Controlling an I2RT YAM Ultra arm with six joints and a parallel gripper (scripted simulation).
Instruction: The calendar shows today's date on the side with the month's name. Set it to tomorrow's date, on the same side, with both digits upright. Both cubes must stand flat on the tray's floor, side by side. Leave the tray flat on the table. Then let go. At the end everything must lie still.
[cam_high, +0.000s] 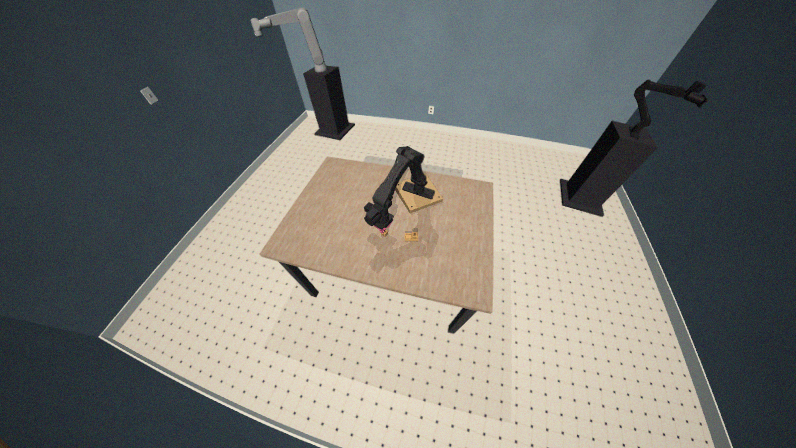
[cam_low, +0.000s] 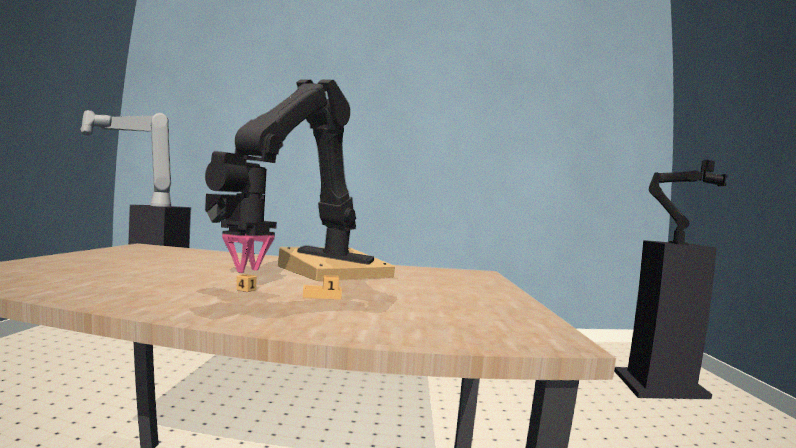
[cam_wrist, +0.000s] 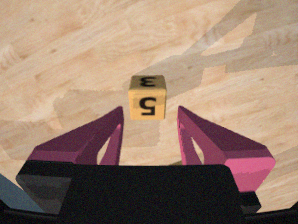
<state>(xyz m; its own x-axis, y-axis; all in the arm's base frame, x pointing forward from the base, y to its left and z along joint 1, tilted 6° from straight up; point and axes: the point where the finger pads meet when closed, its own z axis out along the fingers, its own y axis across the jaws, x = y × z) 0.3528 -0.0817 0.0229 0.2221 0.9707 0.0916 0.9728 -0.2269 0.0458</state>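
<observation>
The digit cube is 3 cm below my hand. Also, from my hand: tan tray: 15 cm to the left, 4 cm below, 3 cm behind.
</observation>
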